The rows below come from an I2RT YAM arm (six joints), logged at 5 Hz.
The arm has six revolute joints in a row. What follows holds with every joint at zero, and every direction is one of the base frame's.
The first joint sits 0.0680 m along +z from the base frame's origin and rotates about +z.
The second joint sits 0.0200 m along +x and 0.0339 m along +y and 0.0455 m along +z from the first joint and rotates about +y.
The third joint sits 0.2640 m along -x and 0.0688 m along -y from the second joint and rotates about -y.
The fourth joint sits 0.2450 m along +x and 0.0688 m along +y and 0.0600 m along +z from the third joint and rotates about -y.
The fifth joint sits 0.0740 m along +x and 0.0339 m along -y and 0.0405 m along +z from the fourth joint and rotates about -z.
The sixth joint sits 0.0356 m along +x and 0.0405 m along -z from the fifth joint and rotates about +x.
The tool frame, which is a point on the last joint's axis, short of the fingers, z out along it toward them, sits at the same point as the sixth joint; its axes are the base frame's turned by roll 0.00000, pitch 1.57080 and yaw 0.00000 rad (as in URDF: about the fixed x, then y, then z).
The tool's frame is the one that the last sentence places.
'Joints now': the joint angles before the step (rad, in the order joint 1, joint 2, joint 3, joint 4, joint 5, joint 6). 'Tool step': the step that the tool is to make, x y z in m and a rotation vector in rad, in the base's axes. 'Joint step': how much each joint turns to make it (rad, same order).
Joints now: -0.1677 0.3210 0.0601 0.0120 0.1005 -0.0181
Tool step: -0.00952 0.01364 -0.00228 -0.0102 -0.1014 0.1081
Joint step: 0.0992 -0.1995 -0.0481 -0.0496 -0.0092 0.0000
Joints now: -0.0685 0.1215 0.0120 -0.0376 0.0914 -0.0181
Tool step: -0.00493 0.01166 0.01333 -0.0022 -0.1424 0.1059
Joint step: 0.1000 -0.1061 -0.0023 0.0386 -0.0061 0.0000
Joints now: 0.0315 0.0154 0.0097 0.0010 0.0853 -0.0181
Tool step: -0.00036 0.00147 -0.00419 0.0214 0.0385 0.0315
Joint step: 0.0046 -0.0038 0.0008 -0.0440 -0.0275 0.0221
